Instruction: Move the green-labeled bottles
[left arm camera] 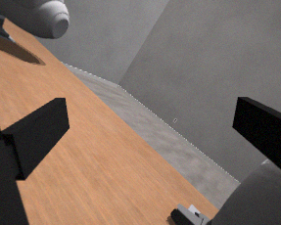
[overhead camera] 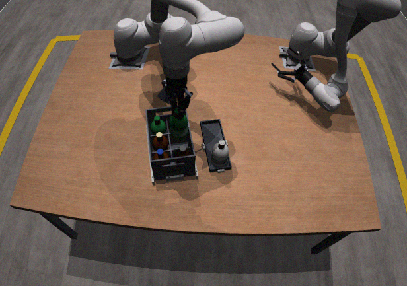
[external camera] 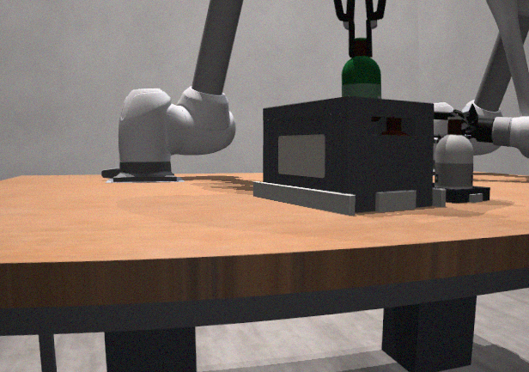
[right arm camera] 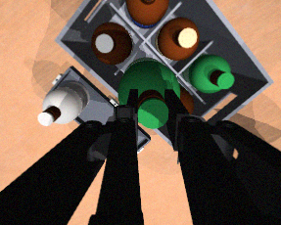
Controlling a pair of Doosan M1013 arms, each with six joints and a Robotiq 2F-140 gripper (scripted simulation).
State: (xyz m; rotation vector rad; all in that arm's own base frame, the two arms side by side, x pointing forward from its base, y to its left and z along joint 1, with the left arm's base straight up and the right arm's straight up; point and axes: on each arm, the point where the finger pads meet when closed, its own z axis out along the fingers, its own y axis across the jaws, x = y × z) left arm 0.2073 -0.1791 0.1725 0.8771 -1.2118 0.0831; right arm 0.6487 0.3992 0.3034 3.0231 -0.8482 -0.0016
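Note:
Right now the crate is 22 cm below my right hand, 4 cm to the right of it and 1 cm ahead of it. Round my right hand: tray (29 cm below, 17 cm to the left, 3 cm behind); then white bottle (22 cm below, 18 cm to the left, 6 cm ahead).

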